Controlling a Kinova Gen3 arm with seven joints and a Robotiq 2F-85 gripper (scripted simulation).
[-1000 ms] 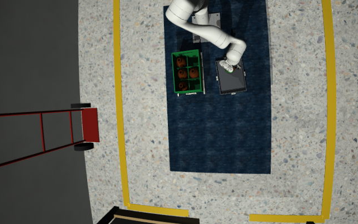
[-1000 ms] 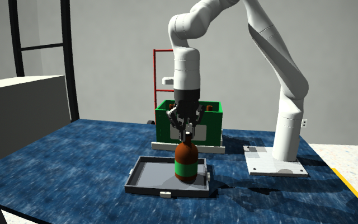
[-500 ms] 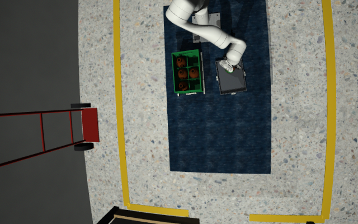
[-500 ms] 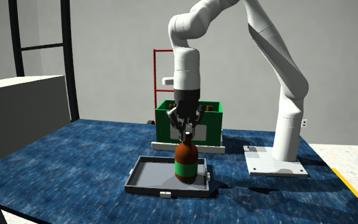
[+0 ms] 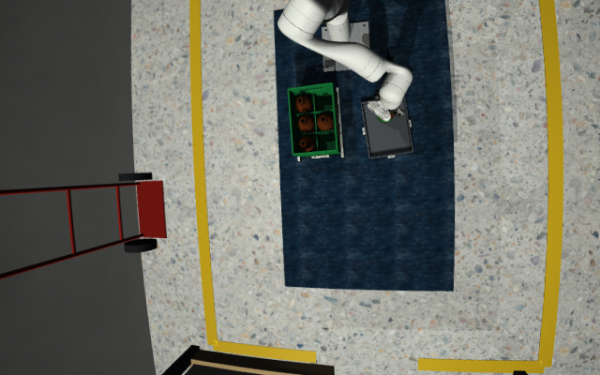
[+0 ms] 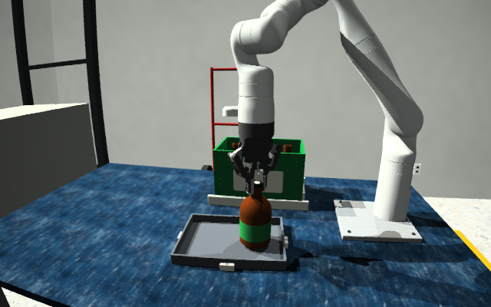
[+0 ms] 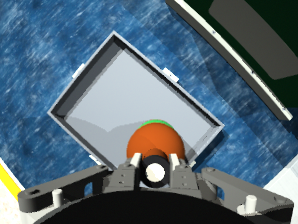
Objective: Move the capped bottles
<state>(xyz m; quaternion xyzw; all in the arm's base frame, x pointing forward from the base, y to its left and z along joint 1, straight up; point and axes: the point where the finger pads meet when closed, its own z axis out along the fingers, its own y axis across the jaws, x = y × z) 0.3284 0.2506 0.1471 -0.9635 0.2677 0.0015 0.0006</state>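
Right now the bottle is 70 mm below my hand. From my hand the other things lie so: grey tray (50 mm ahead, 20 mm to the left, 150 mm below); then green crate (90 mm ahead, 280 mm to the right, 80 mm below).
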